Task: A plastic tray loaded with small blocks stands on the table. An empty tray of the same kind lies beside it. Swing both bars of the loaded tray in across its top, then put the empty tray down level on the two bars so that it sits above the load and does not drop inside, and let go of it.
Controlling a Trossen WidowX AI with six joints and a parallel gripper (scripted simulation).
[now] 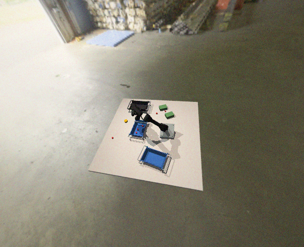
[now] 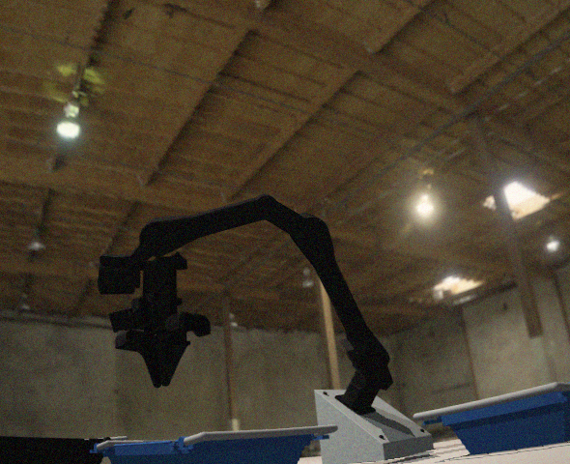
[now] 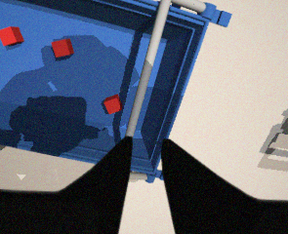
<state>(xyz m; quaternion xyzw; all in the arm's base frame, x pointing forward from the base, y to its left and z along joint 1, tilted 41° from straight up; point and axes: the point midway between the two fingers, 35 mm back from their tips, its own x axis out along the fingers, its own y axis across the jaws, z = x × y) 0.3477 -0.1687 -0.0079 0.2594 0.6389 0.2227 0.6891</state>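
The blue tray is 52 cm to the left of my gripper tip, 23 cm behind it and 11 cm below it. Round my gripper tip: yellow disc 25 cm ahead, 14 cm below, 7 cm to the right.
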